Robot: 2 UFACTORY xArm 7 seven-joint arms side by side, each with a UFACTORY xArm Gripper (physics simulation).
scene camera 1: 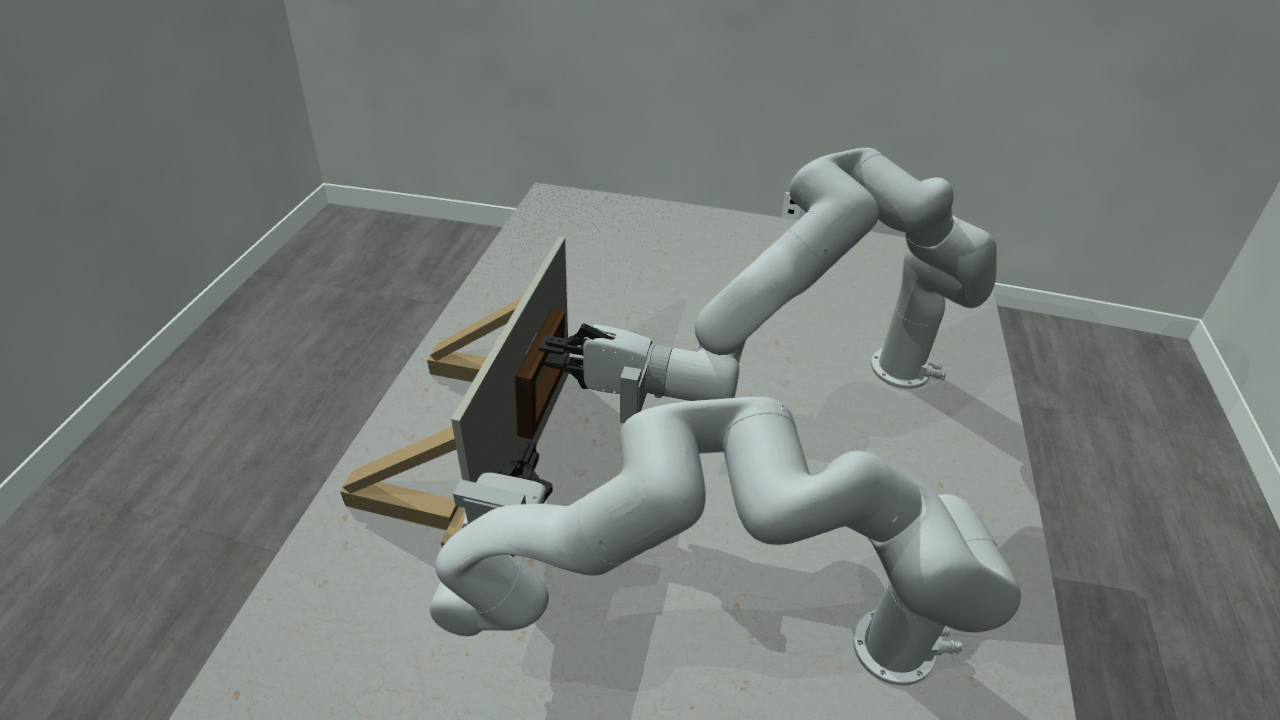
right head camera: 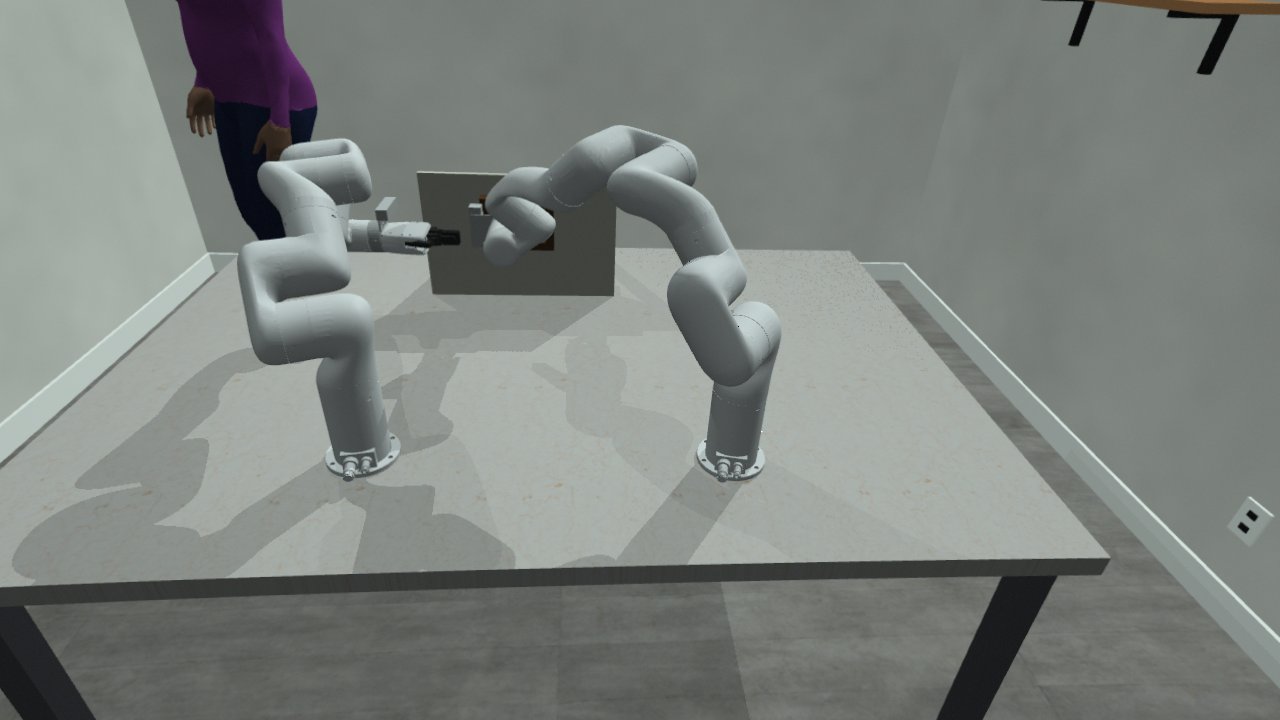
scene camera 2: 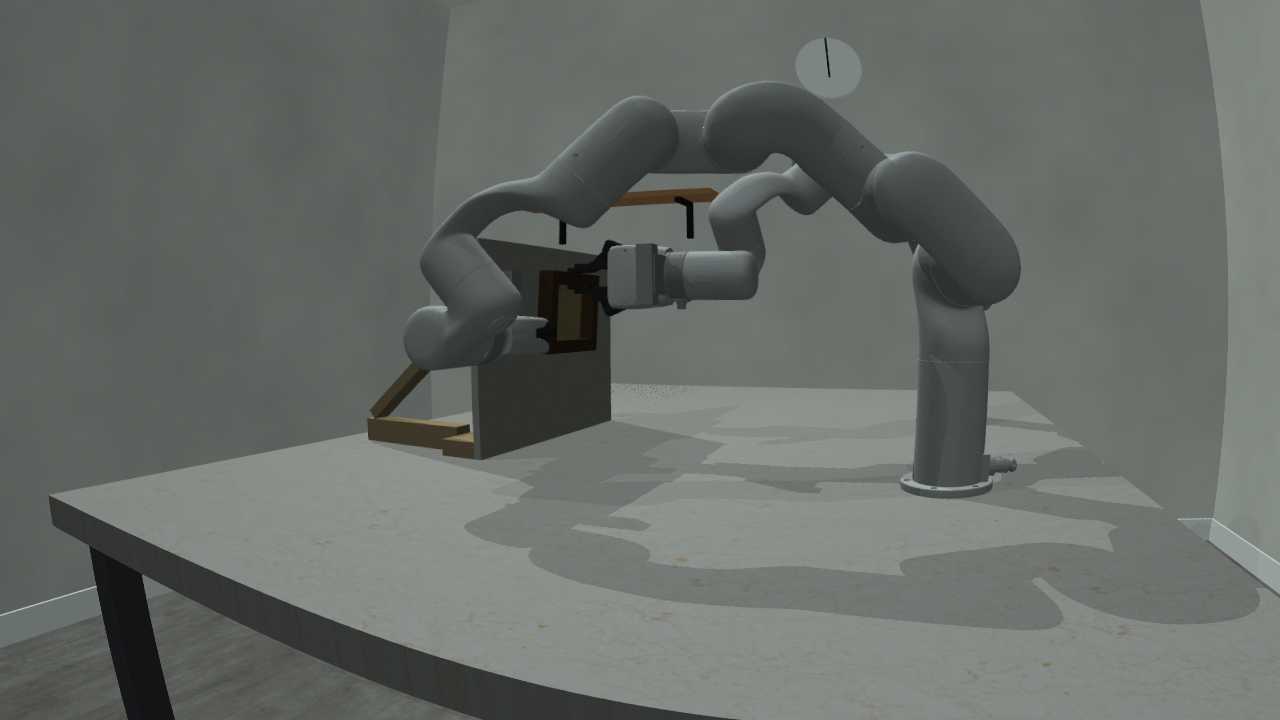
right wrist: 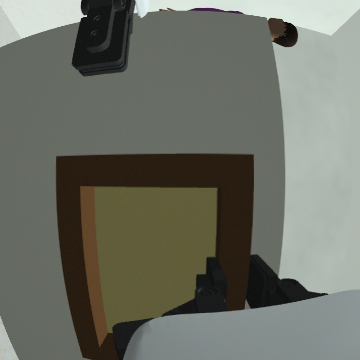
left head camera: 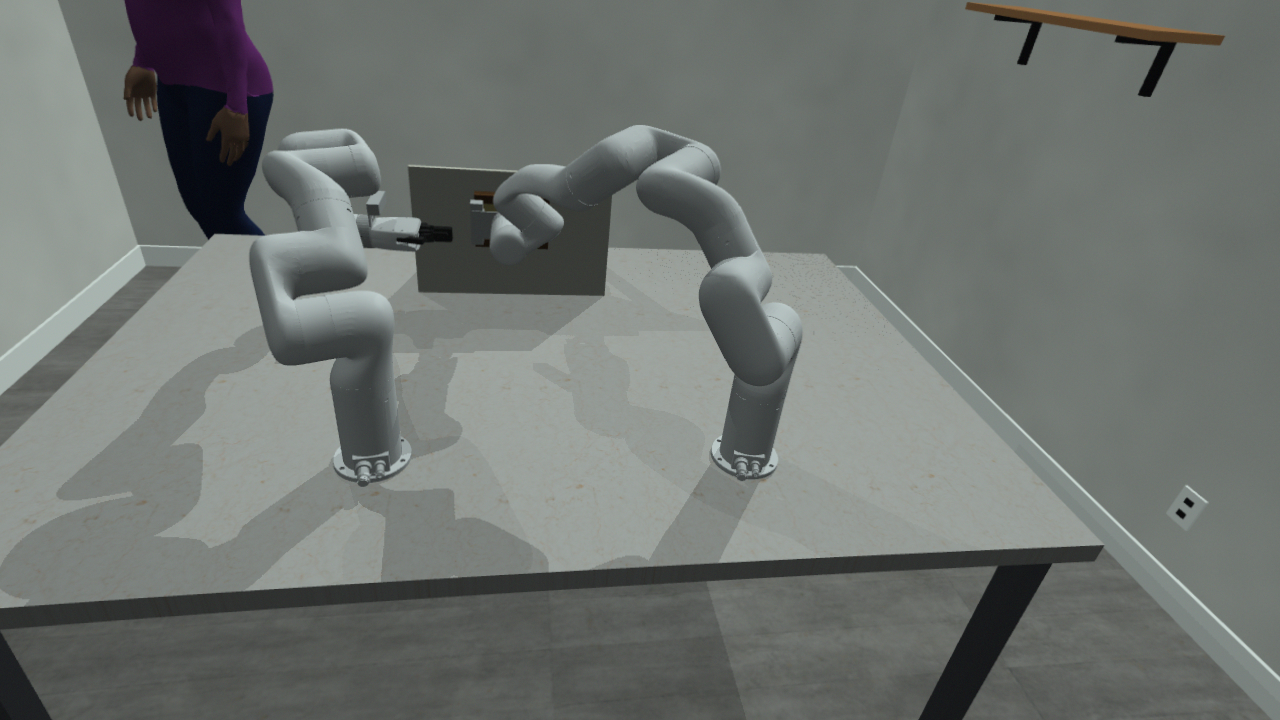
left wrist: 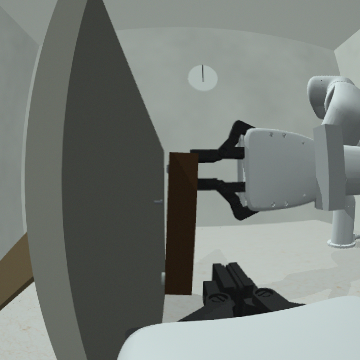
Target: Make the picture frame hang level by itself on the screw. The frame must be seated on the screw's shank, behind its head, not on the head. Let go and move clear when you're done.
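Places are measured from the left arm's base along level axes (x right, y down, z ahead), in metres.
Where they show: left gripper, fingertip midpoint: (scene camera 1: 531,449) (right head camera: 459,237) (scene camera 2: 544,331) (right wrist: 98,68) (left head camera: 452,234) (left wrist: 222,282); right gripper, fingertip midpoint: (scene camera 1: 541,349) (scene camera 2: 570,279) (right wrist: 229,275); left arm's base at its link origin: (scene camera 1: 894,647) (right head camera: 364,454) (scene camera 2: 946,486) (left head camera: 373,458); right arm's base at its link origin: (scene camera 1: 900,369) (right head camera: 730,458) (left head camera: 743,457) (left wrist: 340,243).
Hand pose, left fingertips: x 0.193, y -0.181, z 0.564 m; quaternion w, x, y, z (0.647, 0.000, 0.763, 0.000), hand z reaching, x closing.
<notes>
Things, the pixels of their top centre, and the offset from my left fingertips. Level surfaces: height alone.
- brown picture frame at its top centre: (right wrist: 243,276) (left wrist: 176,160) (scene camera 1: 538,341) (scene camera 2: 568,272) (left head camera: 512,193) dx +0.140, dy -0.094, dz +0.006 m
- small screw at its top centre: (left wrist: 157,199) dx +0.148, dy -0.047, dz +0.029 m
- table at its surface level: dy +0.181 m
The brown picture frame (scene camera 1: 526,407) (scene camera 2: 546,308) (left wrist: 181,225) (right wrist: 155,171) is held upright close in front of the grey board (scene camera 1: 487,420) (scene camera 2: 546,394) (left wrist: 115,225) (right wrist: 170,110). In the left wrist view a narrow gap shows between them, and the frame leans slightly, its lower end nearer the board. The small screw (left wrist: 158,201) sticks out of the board; whether it meets the frame's back is hidden. My right gripper (left wrist: 182,169) (right wrist: 229,275) is shut on the frame's top bar. My left gripper (left head camera: 447,233) (left wrist: 222,282) (right wrist: 98,68) is shut and empty, beside the frame.
Wooden braces (scene camera 1: 402,505) (scene camera 2: 416,431) support the board from behind on the table (left head camera: 554,501). My right arm (left head camera: 689,201) arches over the table and hides much of the frame in the head views. A person (left head camera: 196,80) stands beyond the table's far left.
</notes>
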